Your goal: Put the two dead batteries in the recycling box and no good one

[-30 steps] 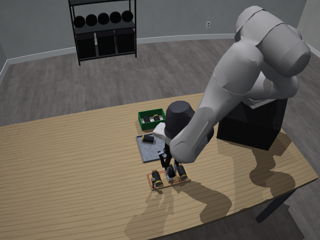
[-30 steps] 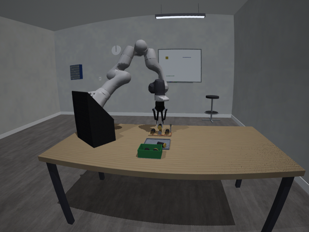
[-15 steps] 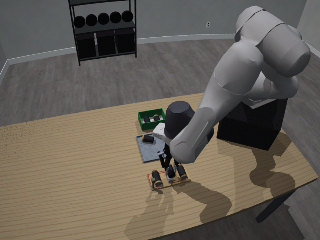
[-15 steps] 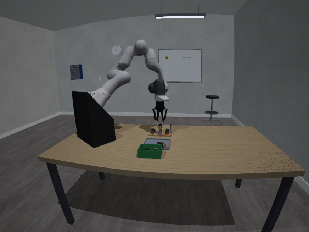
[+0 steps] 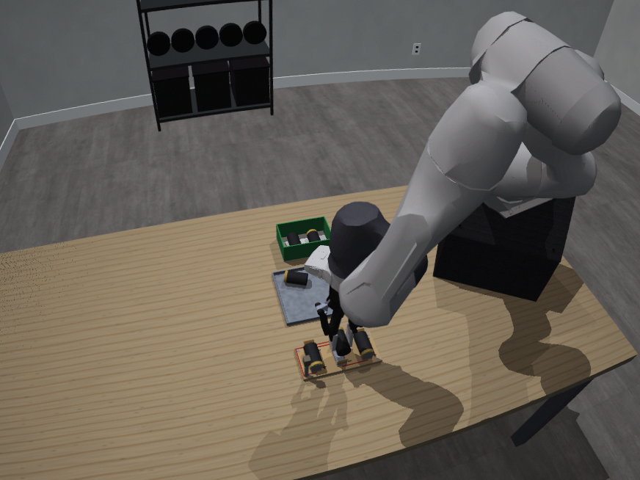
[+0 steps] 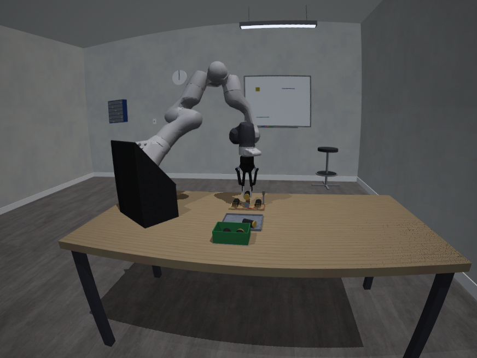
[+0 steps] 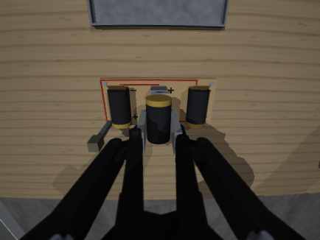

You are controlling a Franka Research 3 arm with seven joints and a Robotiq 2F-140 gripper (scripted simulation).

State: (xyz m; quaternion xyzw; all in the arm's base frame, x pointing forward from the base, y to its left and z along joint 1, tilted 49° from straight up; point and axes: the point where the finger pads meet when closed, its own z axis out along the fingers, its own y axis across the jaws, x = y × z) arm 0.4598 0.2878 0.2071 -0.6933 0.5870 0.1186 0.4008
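Now: the wooden holder board 9 cm below my hand. Also, from my hand: grey tray: 6 cm ahead, 21 cm to the right, 9 cm below; bulb: 8 cm ahead, 6 cm to the left, 2 cm below; thin post: 8 cm ahead, 6 cm to the left, 6 cm below.
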